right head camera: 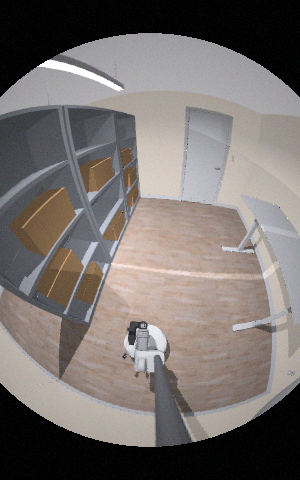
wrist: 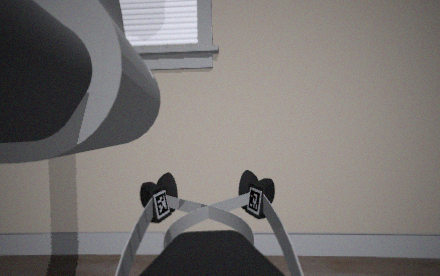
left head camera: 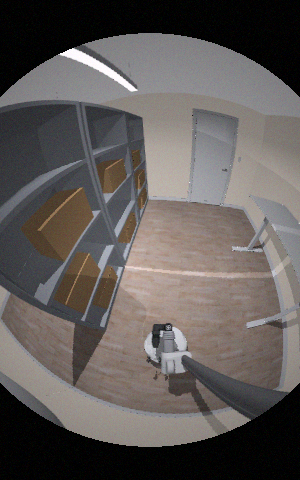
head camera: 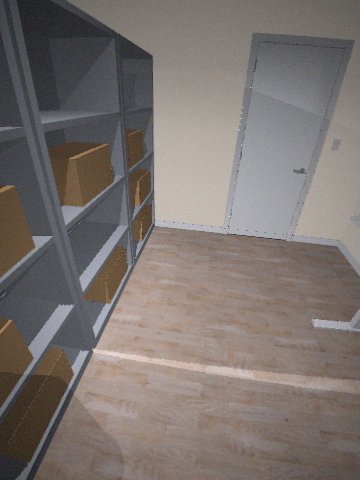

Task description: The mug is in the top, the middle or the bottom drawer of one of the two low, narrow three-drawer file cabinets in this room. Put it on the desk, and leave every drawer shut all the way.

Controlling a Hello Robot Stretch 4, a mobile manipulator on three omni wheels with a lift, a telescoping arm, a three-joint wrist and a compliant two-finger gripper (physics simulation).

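Places are measured from the robot's base along level axes (x ahead, y down, z left), in metres.
Pixels of known places: gripper, fingertip midpoint: (right head camera: pixel 129 359) (wrist: pixel 208 187) (left head camera: pixel 153 363).
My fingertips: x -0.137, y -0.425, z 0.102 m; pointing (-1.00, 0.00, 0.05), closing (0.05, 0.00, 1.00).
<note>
Behind a point stands the place of what it marks.
The mug and the two file cabinets do not show in these views. The desk (left head camera: pixel 275 209) {x 1.105, y -0.922, z -1.472 m} (right head camera: pixel 272 216) {x 0.976, y -0.922, z -1.471 m} is a long grey table along the right wall, with light T-shaped legs. In the head camera view a desk foot (head camera: pixel 332 325) and a sliver of its top show at the right edge. My gripper (wrist: pixel 208 187) {x -0.137, y -0.425, z 0.102 m} is open and empty, its two dark fingertips wide apart in front of a beige wall. It is well away from the desk.
A tall grey shelf unit (head camera: pixel 120 90) (left head camera: pixel 82 127) {x 1.041, y -1.658, z 0.541 m} (right head camera: pixel 66 125) {x 1.048, y -1.689, z 0.528 m} with several cardboard boxes lines the left side. A closed door (head camera: pixel 280 140) {x 2.647, y -1.185, z -1.127 m} (left head camera: pixel 215 155) {x 2.641, y -1.151, z -1.171 m} (right head camera: pixel 207 152) {x 2.643, y -1.182, z -1.153 m} is in the far wall. A window (wrist: pixel 162 22) {x -0.969, y -0.915, z -0.026 m} is upper left in the wrist view.
</note>
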